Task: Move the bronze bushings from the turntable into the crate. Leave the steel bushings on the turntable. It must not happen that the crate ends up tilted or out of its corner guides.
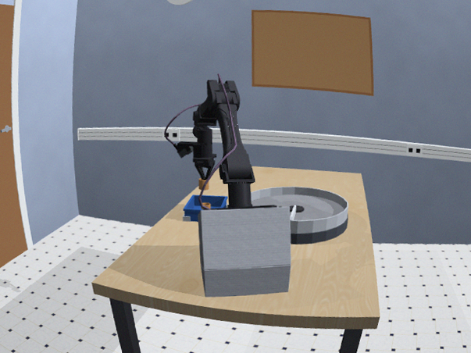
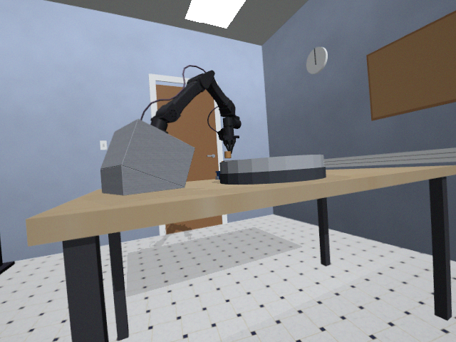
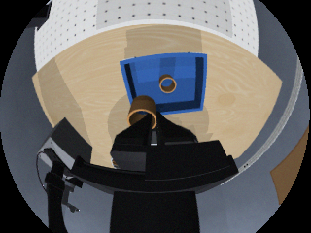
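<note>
Right now my hand is 3 cm short of the blue crate, 1 cm to the right of it and 13 cm above it. Round my hand: grey turntable (2 cm ahead, 35 cm to the right, 10 cm below).
</note>
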